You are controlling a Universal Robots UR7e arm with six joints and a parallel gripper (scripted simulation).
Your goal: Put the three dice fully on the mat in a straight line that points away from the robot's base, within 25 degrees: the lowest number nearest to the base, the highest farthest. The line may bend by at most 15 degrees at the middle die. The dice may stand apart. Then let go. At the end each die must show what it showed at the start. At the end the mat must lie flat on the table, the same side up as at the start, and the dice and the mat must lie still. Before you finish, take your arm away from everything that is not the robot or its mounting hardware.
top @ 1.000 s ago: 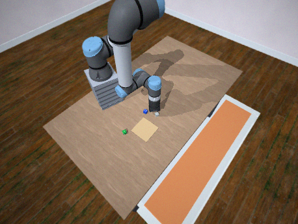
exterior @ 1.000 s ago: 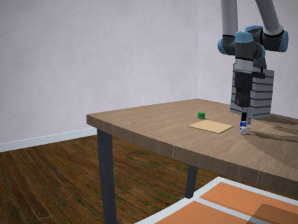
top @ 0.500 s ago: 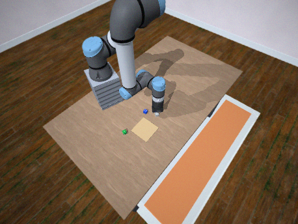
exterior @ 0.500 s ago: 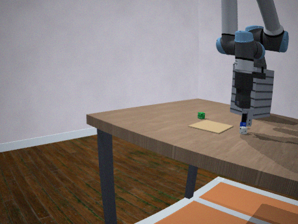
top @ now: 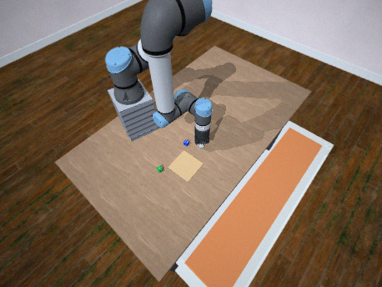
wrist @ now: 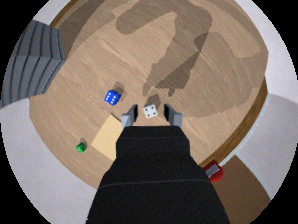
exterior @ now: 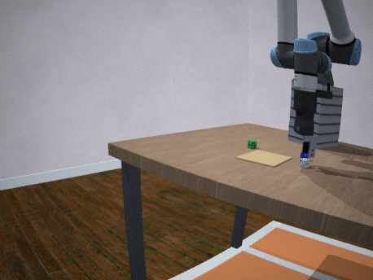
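The white die lies 1 cm to the right of my hand and 4 cm below it. From my hand the other things lie so: tan mat (1 cm ahead, 15 cm to the right, 5 cm below); then green die (9 cm behind, 26 cm to the right, 4 cm below); then blue die (8 cm behind, 4 cm to the right, 4 cm below).
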